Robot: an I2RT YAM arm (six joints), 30 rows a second.
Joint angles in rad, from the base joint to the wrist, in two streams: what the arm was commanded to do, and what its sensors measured. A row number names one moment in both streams.
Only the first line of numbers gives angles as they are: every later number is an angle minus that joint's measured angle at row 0.
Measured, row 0:
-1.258, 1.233, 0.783, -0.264, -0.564, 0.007
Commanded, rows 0 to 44:
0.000, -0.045, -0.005, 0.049, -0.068, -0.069
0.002, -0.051, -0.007, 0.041, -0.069, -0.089
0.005, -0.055, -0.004, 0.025, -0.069, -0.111
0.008, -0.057, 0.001, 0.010, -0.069, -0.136
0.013, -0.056, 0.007, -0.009, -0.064, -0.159
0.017, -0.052, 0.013, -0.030, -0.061, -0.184
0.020, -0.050, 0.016, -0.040, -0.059, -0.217
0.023, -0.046, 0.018, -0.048, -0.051, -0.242
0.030, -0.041, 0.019, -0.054, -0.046, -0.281
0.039, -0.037, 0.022, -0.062, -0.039, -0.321
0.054, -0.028, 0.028, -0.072, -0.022, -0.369
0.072, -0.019, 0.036, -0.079, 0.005, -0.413
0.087, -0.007, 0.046, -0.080, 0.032, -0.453
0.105, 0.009, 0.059, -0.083, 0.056, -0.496
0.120, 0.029, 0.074, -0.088, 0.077, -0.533
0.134, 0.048, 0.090, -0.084, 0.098, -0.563
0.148, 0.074, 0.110, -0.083, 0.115, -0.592
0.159, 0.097, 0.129, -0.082, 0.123, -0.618
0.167, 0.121, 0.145, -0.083, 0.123, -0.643
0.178, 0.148, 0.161, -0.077, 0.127, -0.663
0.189, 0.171, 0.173, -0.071, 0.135, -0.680
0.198, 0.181, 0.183, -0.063, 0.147, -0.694
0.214, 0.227, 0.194, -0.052, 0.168, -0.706
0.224, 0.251, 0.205, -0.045, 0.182, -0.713
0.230, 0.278, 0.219, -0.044, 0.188, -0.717
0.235, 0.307, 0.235, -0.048, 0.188, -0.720
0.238, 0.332, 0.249, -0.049, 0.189, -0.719
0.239, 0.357, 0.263, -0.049, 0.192, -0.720
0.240, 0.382, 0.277, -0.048, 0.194, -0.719
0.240, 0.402, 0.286, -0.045, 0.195, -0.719
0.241, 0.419, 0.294, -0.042, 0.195, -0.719
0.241, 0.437, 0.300, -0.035, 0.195, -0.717
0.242, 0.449, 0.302, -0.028, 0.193, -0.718
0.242, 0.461, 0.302, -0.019, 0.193, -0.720
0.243, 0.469, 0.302, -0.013, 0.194, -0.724
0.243, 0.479, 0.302, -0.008, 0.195, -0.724
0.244, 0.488, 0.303, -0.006, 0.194, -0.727
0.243, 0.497, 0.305, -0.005, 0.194, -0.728
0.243, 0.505, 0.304, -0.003, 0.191, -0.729
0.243, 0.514, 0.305, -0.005, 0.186, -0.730
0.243, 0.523, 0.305, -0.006, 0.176, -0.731
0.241, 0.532, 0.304, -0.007, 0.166, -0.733
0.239, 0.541, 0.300, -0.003, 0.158, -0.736
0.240, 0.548, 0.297, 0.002, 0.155, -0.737
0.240, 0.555, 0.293, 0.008, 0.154, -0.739
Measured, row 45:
0.239, 0.523, 0.278, 0.005, 0.174, -0.717
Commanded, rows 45 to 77:
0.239, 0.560, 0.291, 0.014, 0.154, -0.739
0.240, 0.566, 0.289, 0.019, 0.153, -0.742
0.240, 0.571, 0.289, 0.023, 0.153, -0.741
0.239, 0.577, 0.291, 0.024, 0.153, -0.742
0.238, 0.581, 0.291, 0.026, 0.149, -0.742
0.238, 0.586, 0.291, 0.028, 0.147, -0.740
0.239, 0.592, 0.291, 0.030, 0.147, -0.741
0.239, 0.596, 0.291, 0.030, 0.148, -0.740
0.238, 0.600, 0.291, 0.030, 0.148, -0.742
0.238, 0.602, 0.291, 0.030, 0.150, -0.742
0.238, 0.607, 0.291, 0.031, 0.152, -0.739
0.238, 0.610, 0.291, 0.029, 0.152, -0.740
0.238, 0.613, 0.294, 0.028, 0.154, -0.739
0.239, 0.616, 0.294, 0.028, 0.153, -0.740
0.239, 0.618, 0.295, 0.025, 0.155, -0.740
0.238, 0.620, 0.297, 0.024, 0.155, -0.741
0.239, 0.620, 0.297, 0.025, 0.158, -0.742
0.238, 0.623, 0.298, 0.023, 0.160, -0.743
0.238, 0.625, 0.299, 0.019, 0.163, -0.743
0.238, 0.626, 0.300, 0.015, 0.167, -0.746
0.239, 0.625, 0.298, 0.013, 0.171, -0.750
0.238, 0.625, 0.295, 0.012, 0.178, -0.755
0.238, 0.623, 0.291, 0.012, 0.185, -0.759
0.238, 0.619, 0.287, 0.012, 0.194, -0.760
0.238, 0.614, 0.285, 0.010, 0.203, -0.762
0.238, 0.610, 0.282, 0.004, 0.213, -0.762
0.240, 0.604, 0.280, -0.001, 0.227, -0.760
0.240, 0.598, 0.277, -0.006, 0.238, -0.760
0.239, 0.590, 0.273, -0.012, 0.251, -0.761
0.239, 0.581, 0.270, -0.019, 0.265, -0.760
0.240, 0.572, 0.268, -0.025, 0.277, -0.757
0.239, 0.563, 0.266, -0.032, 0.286, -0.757
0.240, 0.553, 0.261, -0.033, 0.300, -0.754
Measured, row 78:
0.236, 0.595, 0.269, 0.020, 0.243, -0.748
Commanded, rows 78 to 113:
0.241, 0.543, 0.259, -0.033, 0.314, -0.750
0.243, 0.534, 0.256, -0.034, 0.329, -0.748
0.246, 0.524, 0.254, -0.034, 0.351, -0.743
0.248, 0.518, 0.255, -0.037, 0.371, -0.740
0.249, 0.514, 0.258, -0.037, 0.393, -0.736
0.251, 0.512, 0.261, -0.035, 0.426, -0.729
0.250, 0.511, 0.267, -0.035, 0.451, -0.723
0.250, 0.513, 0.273, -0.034, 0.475, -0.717
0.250, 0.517, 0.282, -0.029, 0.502, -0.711
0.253, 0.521, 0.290, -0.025, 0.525, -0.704
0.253, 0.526, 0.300, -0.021, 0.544, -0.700
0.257, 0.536, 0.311, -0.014, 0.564, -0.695
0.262, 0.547, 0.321, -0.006, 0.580, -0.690
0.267, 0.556, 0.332, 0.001, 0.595, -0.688
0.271, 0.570, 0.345, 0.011, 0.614, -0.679
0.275, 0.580, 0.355, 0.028, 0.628, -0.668
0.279, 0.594, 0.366, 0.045, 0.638, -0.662
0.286, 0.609, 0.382, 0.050, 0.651, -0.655
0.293, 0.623, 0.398, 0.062, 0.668, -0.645
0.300, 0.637, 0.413, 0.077, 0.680, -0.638
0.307, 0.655, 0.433, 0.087, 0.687, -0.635
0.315, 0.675, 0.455, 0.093, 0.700, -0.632
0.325, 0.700, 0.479, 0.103, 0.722, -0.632
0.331, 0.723, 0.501, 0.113, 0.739, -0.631
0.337, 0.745, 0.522, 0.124, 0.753, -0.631
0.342, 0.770, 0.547, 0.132, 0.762, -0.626
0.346, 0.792, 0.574, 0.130, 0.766, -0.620
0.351, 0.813, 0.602, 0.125, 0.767, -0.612
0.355, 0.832, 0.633, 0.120, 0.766, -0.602
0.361, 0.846, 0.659, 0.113, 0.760, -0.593
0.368, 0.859, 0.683, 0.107, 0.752, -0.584
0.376, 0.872, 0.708, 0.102, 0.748, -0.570
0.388, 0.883, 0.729, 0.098, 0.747, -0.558
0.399, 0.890, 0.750, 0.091, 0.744, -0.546
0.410, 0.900, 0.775, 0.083, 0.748, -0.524
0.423, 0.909, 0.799, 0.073, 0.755, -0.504
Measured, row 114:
0.383, 0.892, 0.719, 0.091, 0.738, -0.580
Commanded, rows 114 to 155:
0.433, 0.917, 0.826, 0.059, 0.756, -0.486
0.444, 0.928, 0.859, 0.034, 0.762, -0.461
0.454, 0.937, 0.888, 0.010, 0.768, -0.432
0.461, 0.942, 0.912, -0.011, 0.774, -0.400
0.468, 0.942, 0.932, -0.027, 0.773, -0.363
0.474, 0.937, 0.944, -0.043, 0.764, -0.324
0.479, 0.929, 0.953, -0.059, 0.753, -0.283
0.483, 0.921, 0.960, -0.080, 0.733, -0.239
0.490, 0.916, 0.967, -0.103, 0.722, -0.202
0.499, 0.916, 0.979, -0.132, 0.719, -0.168
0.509, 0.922, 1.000, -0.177, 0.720, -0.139
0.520, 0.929, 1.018, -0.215, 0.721, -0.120
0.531, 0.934, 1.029, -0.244, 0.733, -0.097
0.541, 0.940, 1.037, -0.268, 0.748, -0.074
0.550, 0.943, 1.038, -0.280, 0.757, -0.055
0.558, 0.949, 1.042, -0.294, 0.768, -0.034
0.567, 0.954, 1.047, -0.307, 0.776, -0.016
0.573, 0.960, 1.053, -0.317, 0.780, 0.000
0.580, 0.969, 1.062, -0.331, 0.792, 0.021
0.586, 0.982, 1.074, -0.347, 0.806, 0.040
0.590, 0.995, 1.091, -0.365, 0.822, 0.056
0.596, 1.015, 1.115, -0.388, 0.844, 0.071
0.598, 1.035, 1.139, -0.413, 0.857, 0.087
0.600, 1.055, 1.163, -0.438, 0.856, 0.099
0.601, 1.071, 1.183, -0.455, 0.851, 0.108
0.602, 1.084, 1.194, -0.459, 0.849, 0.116
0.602, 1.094, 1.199, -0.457, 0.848, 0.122
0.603, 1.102, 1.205, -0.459, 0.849, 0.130
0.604, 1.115, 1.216, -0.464, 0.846, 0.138
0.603, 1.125, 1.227, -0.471, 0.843, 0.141
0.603, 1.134, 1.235, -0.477, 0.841, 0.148
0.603, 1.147, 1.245, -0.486, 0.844, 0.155
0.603, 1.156, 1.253, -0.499, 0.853, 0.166
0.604, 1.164, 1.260, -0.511, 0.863, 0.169
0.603, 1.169, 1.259, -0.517, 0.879, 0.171
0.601, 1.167, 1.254, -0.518, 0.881, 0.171
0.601, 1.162, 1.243, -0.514, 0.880, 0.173
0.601, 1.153, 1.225, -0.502, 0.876, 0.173
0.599, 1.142, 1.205, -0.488, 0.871, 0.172
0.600, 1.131, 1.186, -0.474, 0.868, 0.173
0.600, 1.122, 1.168, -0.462, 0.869, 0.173
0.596, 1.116, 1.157, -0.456, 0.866, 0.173
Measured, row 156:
0.601, 1.141, 1.193, -0.438, 0.866, 0.151
